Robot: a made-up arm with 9 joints.
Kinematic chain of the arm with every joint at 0, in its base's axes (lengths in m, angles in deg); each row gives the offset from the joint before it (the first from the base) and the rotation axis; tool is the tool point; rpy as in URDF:
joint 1: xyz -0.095 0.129 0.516 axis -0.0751 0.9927 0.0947
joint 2: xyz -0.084 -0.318 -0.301 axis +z
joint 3: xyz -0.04 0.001 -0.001 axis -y
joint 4: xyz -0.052 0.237 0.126 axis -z
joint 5: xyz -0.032 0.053 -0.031 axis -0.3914 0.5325 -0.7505
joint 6: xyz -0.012 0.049 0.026 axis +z
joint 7: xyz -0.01 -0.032 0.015 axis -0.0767 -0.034 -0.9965
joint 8: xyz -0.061 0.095 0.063 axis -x
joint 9: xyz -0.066 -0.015 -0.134 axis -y
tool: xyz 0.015 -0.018 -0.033 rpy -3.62 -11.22 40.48
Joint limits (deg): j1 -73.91..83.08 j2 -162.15..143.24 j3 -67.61..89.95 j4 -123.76..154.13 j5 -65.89..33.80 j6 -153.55..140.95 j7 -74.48..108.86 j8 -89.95..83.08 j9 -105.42..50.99
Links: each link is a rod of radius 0.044 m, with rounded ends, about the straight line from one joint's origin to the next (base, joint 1, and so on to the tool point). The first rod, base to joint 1, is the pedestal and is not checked.
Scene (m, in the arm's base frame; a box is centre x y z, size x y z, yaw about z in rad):
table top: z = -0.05
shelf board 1: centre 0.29 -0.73 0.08 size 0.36 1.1 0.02 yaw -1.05
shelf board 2: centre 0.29 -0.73 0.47 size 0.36 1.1 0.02 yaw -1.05
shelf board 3: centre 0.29 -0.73 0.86 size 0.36 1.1 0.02 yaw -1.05
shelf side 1: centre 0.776 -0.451 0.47 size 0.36 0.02 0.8 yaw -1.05
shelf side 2: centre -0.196 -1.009 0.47 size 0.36 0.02 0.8 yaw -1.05
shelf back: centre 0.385 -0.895 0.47 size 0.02 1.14 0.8 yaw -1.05
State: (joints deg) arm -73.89 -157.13 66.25 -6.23 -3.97 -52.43 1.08 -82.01 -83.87
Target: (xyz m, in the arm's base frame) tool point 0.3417 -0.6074 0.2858
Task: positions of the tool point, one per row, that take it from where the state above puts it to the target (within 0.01 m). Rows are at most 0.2 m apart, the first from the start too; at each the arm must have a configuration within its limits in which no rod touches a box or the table.
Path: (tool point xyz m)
1: 0.1757 -0.5841 0.6660
2: 0.1107 -0.4058 0.6455
3: 0.1647 -0.3971 0.5948
4: 0.2040 -0.3868 0.5288
5: 0.2242 -0.3754 0.4516
6: 0.2219 -0.3637 0.3684
7: 0.1953 -0.3523 0.2858
8: 0.2589 -0.4495 0.2957
9: 0.3042 -0.5386 0.2955
10: 0.3417 -0.6074 0.2858

